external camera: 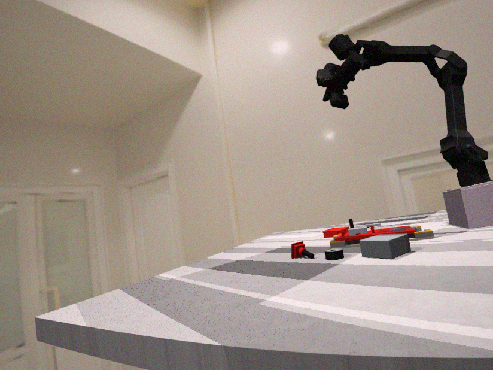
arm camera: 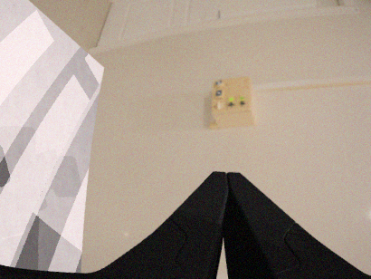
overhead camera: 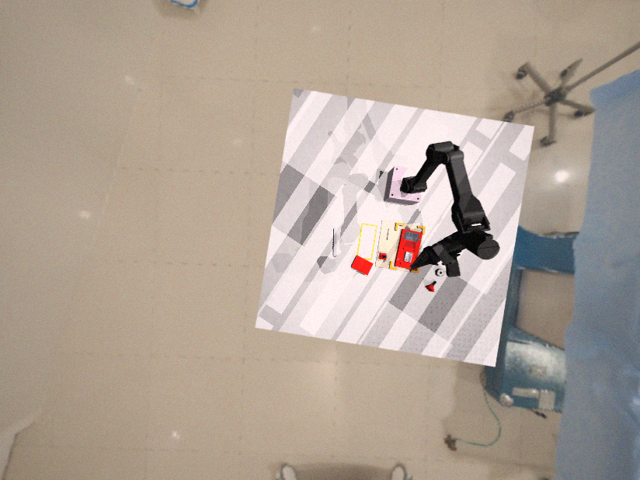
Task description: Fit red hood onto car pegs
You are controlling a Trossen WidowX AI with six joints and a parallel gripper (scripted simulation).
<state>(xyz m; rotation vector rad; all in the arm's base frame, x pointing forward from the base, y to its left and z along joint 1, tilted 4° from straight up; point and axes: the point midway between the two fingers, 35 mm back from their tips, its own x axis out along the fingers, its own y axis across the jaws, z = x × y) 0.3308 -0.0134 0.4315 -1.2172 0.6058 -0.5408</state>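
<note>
Now: the red hood 6 cm ahead of my gripper tip, 5 cm to the right of it and 50 cm below it. The rest, counted from my gripper tip: thin grey bar 3 cm behind, 22 cm to the right, 51 cm below; then black wheel 36 cm to the left, 50 cm below; then grey engine block 4 cm behind, 17 cm to the left, 49 cm below.
</note>
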